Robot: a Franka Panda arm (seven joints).
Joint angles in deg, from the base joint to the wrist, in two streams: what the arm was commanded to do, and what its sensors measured. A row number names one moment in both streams.
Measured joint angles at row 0:
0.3, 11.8, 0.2, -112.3, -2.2, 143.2, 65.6
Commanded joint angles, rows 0 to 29:
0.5, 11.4, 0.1, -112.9, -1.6, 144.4, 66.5
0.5, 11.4, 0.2, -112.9, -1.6, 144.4, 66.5
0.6, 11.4, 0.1, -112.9, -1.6, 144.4, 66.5
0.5, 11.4, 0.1, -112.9, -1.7, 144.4, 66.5
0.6, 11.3, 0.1, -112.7, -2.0, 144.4, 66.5
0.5, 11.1, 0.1, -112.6, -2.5, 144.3, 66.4
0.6, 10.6, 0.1, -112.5, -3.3, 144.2, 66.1
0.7, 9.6, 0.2, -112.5, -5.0, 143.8, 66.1
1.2, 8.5, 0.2, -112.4, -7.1, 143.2, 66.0
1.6, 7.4, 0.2, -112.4, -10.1, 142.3, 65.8
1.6, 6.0, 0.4, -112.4, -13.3, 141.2, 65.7
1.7, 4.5, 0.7, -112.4, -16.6, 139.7, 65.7
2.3, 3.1, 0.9, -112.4, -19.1, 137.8, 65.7
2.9, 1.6, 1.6, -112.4, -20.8, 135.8, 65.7
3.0, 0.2, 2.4, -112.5, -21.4, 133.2, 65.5
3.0, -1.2, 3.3, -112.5, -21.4, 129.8, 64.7
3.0, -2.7, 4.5, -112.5, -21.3, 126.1, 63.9
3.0, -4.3, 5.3, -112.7, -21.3, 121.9, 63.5
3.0, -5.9, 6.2, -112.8, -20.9, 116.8, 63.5
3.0, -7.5, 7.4, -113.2, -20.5, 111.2, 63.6
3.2, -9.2, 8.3, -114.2, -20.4, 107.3, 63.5
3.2, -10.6, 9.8, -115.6, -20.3, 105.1, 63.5
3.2, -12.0, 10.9, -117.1, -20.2, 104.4, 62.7
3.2, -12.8, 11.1, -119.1, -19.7, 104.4, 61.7
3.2, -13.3, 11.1, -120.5, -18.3, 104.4, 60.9
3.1, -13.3, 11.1, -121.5, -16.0, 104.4, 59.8
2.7, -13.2, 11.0, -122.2, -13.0, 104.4, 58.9
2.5, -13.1, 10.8, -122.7, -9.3, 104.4, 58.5
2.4, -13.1, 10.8, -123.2, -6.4, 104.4, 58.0
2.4, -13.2, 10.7, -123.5, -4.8, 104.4, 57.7
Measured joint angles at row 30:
3.2, -12.2, 10.8, -121.8, -10.7, 104.3, 60.0
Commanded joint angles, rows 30 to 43:
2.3, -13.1, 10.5, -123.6, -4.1, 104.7, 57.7
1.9, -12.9, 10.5, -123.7, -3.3, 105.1, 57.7
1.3, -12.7, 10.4, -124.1, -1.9, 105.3, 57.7
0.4, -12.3, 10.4, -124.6, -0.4, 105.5, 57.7
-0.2, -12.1, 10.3, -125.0, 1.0, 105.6, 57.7
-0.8, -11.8, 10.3, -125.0, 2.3, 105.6, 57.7
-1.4, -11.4, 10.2, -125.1, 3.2, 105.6, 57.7
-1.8, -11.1, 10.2, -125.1, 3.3, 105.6, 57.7
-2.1, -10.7, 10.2, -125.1, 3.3, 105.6, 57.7
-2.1, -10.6, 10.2, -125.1, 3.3, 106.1, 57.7
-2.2, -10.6, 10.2, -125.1, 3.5, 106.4, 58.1
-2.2, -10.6, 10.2, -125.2, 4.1, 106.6, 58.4
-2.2, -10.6, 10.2, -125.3, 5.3, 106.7, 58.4
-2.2, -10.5, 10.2, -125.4, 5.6, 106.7, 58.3
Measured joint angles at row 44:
-1.9, -10.1, 10.0, -124.8, 3.3, 105.6, 58.8
